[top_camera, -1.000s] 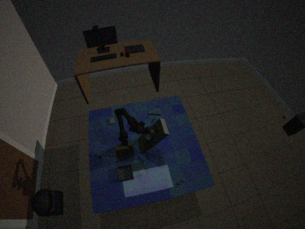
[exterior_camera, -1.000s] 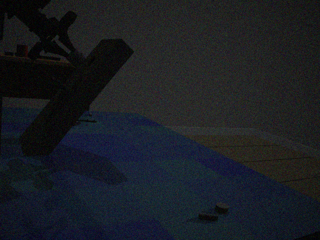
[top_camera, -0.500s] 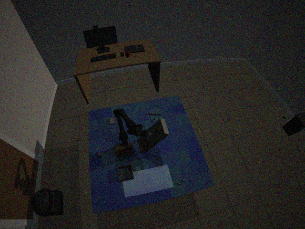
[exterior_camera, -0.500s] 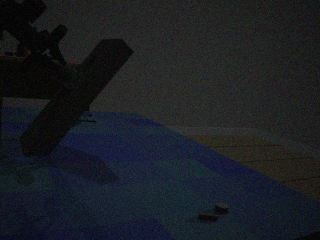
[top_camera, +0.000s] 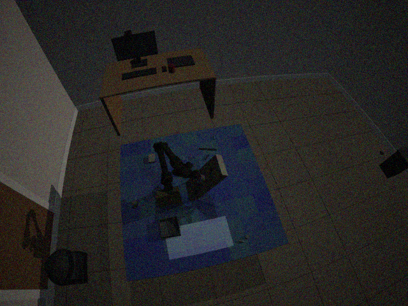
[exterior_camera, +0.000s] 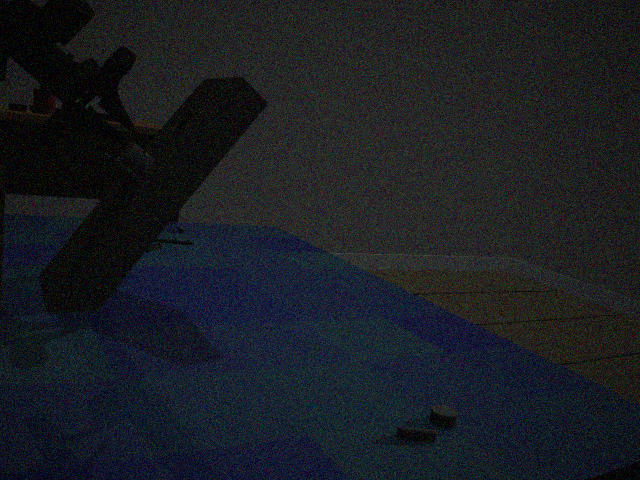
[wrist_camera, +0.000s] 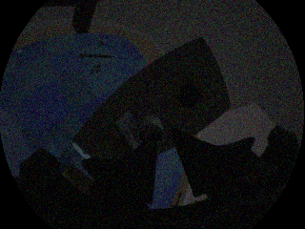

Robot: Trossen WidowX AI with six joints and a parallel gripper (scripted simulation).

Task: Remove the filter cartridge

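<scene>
My gripper tip is now 10 mm short of the filter cartridge and 30 mm above it. Also, from my gripper tip: pale block (350 mm behind, 440 mm to the left, 250 mm below).
</scene>
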